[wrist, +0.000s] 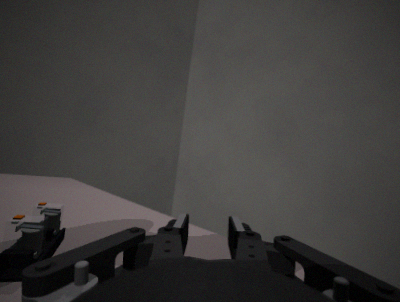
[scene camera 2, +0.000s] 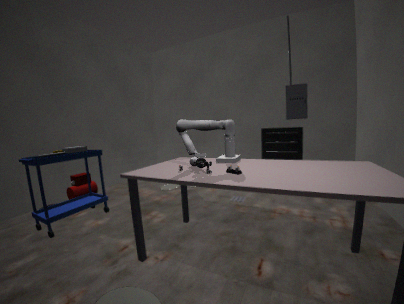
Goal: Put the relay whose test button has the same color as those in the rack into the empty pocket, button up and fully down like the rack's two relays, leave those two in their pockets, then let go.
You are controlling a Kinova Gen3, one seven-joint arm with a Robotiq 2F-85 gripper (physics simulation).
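Where they show: gripper, fingertip midpoint: (wrist: 208, 227) (scene camera 2: 206, 165); arm's base, origin of the base link: (scene camera 2: 230, 156).
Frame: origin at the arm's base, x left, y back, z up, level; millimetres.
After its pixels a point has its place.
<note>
The dark rack (scene camera 2: 234, 171) (wrist: 14, 261) {y -419, x 60, z -26 mm} stands on the table, at the lower left in the wrist view. Two relays (wrist: 33, 234) {y -431, x 65, z -7 mm} (wrist: 52, 220) {y -464, x 120, z -12 mm} stand in it with orange test buttons up; the empty pocket cannot be made out. My gripper (scene camera 2: 210, 164) {y -510, x -65, z 22 mm} (wrist: 208, 227) {y -510, x -65, z 22 mm} is partly open, with nothing between its fingertips, low over the table and to the left of the rack in the scene view. A small dark object (scene camera 2: 209, 171) {y -487, x -52, z -27 mm}, likely a relay, is just below the fingertips; its button colour cannot be told. Another small relay (scene camera 2: 181, 168) {y -431, x -289, z -24 mm} stands further left, its button colour unclear.
The pink table (scene camera 2: 310, 175) {y -471, x 573, z -43 mm} (wrist: 55, 189) {y -623, x 588, z -43 mm} carries the arm's white base (scene camera 2: 228, 158) {y -70, x -3, z -8 mm} behind the rack. A blue cart (scene camera 2: 62, 158) stands on the floor at the left, with a red machine (scene camera 2: 82, 189) behind it. A dark cabinet (scene camera 2: 282, 129) stands behind the table.
</note>
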